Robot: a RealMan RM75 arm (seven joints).
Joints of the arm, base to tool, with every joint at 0 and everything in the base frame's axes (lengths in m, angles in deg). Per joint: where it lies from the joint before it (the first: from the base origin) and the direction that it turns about. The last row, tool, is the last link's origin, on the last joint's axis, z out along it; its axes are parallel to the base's.
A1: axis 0 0 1 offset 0 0 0.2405
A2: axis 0 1 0 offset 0 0 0
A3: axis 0 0 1 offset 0 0 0.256
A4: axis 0 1 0 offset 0 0 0
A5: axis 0 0 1 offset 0 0 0.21
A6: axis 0 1 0 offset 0 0 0
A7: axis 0 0 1 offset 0 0 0.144
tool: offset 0 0 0
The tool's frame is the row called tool.
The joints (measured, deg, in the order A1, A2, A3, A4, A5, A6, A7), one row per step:
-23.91 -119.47 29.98 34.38 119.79 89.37 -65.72
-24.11 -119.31 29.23 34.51 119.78 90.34 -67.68
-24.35 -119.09 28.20 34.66 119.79 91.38 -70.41
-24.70 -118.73 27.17 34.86 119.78 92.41 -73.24
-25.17 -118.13 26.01 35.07 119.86 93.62 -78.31
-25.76 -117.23 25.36 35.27 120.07 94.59 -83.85
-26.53 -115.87 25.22 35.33 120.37 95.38 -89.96
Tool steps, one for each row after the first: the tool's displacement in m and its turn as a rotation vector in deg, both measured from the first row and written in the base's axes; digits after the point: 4 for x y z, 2 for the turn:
0.0015 0.0005 0.0031 -0.47 -1.52 1.17
0.0029 0.0014 0.0072 -1.03 -3.44 2.99
0.0043 0.0032 0.0126 -1.55 -5.26 4.74
0.0056 0.0056 0.0198 -2.89 -7.97 8.09
0.0065 0.0090 0.0278 -4.67 -10.19 11.64
0.0070 0.0136 0.0375 -6.86 -11.92 15.47

